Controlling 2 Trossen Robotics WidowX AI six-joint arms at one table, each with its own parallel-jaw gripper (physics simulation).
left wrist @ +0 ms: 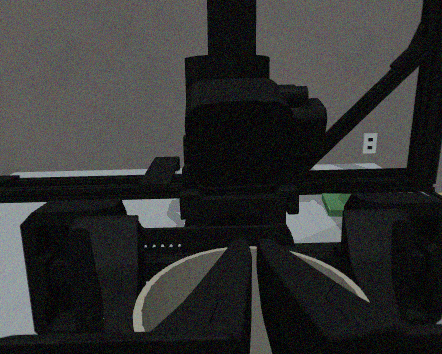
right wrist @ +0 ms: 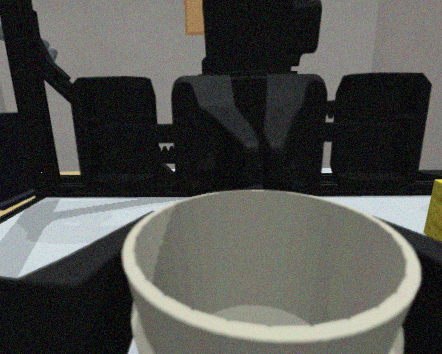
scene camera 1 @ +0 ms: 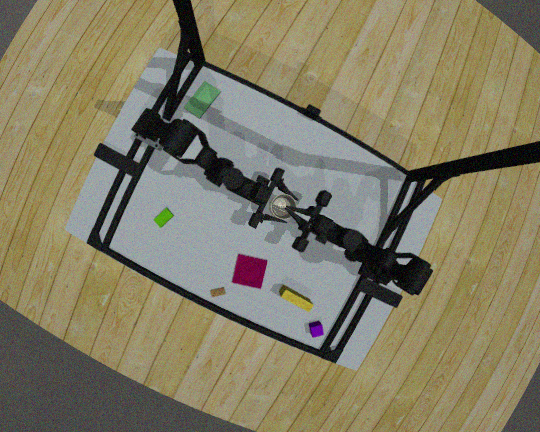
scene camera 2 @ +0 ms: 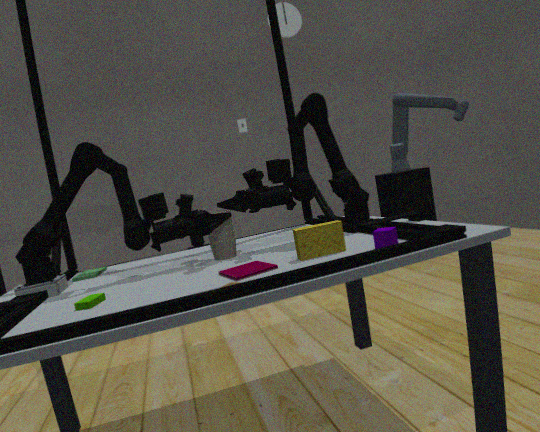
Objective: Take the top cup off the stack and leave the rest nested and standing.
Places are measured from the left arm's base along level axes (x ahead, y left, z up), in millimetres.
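Where they show: left gripper, fingertip midpoint: (left wrist: 251,253) (right wrist: 264,164) (scene camera 1: 285,207) (scene camera 2: 217,205); right gripper, fingertip midpoint: (right wrist: 251,220) (scene camera 1: 292,211) (scene camera 2: 228,213); left arm's base, link origin: (scene camera 1: 376,266) (scene camera 2: 358,221); right arm's base, link origin: (scene camera 2: 40,281).
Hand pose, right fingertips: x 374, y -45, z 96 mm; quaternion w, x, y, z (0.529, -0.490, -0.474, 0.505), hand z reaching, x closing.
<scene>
Each offset is from my right fingertips to the top centre of the thing. "spot": to the spot under its first point.
A beige cup stack @[31 mm ahead, 1 mm right, 12 mm up] (scene camera 1: 282,206) stands upright at the table's middle; it also shows in scene camera 2 (scene camera 2: 224,239). My left gripper (scene camera 1: 268,200) is at the stack's left side and my right gripper (scene camera 1: 298,213) is at its right side. In the right wrist view the cup's rim @[spot: 2 mm ahead, 8 mm left, 22 mm down] (right wrist: 269,270) fills the foreground with the left gripper (right wrist: 255,133) behind it. In the left wrist view the right gripper's shut fingers (left wrist: 253,295) cross the cup (left wrist: 248,298). Whether the left jaws press the cup I cannot tell.
A magenta flat block @[30 mm ahead, 234 mm left, 110 mm down] (scene camera 1: 250,271), a yellow block @[144 mm back, 252 mm left, 48 mm down] (scene camera 1: 296,297), a purple cube @[266 mm back, 333 mm left, 78 mm down] (scene camera 1: 315,327), a small brown piece @[99 mm ahead, 344 mm left, 110 mm down] (scene camera 1: 219,291), a lime block @[366 mm ahead, 189 mm left, 103 mm down] (scene camera 1: 163,217) and a green tile @[422 mm ahead, 230 mm right, 108 mm down] (scene camera 1: 202,99) lie around the table.
</scene>
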